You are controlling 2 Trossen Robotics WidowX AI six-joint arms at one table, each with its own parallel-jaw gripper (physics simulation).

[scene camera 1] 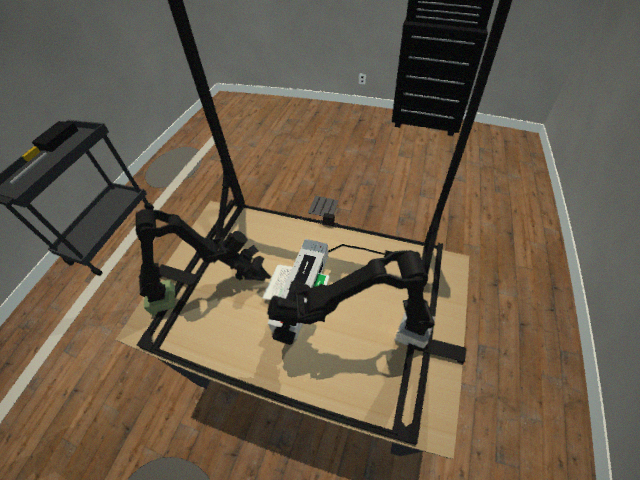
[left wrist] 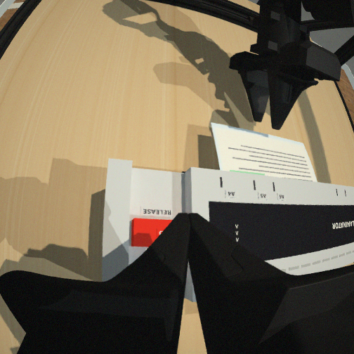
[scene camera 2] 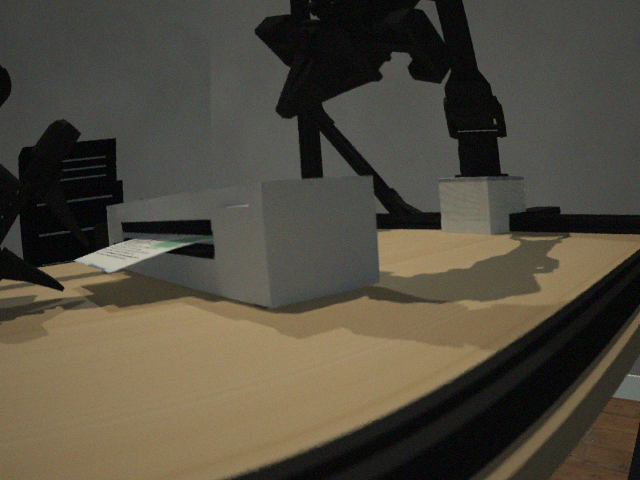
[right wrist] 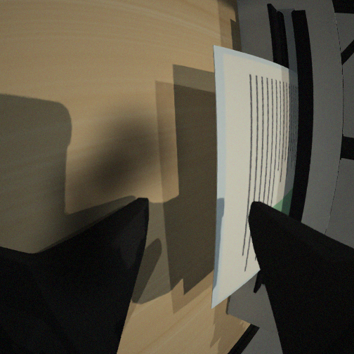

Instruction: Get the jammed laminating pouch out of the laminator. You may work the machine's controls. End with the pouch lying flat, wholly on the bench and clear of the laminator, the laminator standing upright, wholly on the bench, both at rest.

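Observation:
The white laminator stands upright on the bench. The pouch sticks out of its slot, sloping down with its free edge above the bench. Some green shows on the laminator's other side in scene camera 1. My left gripper is shut and empty, above the laminator beside the red RELEASE control, which its finger partly hides. My right gripper is open by the pouch's free edge; in its wrist view the edge shows between the fingertips.
A black cord runs from the laminator's far end across the bench. Black frame rails border the work area, with posts rising at the far corners. The left arm reaches over the laminator. A cart and a drawer cabinet stand away from the bench.

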